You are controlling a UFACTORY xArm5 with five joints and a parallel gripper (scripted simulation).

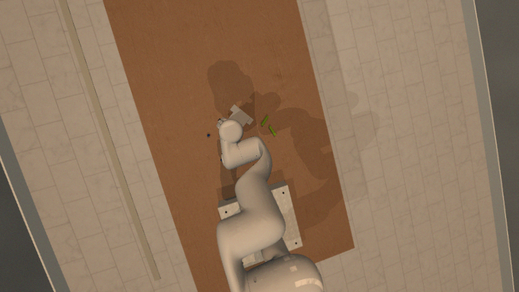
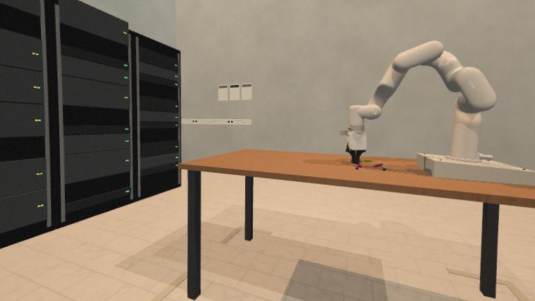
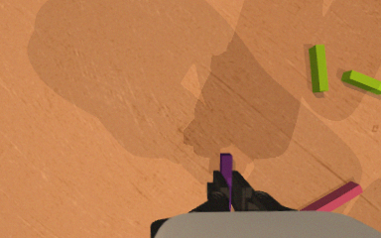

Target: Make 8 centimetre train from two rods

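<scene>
Right now my hand is 30 mm past the magenta rod, 30 mm to the right of it and 30 mm above it. Also, from my hand: blue rod (30 mm behind, 90 mm to the left, 30 mm below); then purple rod (20 mm below); then pink rod (100 mm behind, 60 mm to the right, 30 mm below).
</scene>
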